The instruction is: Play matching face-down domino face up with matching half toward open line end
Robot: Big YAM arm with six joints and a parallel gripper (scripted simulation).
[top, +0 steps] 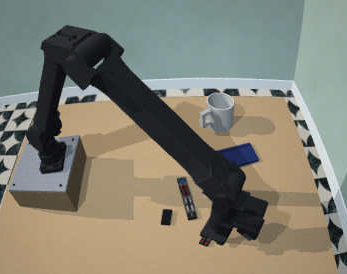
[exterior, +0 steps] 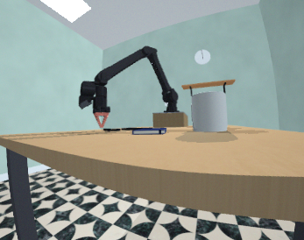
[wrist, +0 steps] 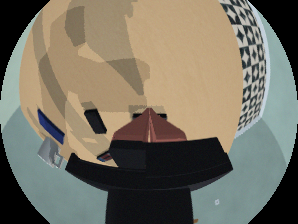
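My gripper is now 20 mm past the domino, 20 mm to the right of it and 20 mm above it. Round my hand: white mug (110 mm ahead, 470 mm to the left, 20 mm above).
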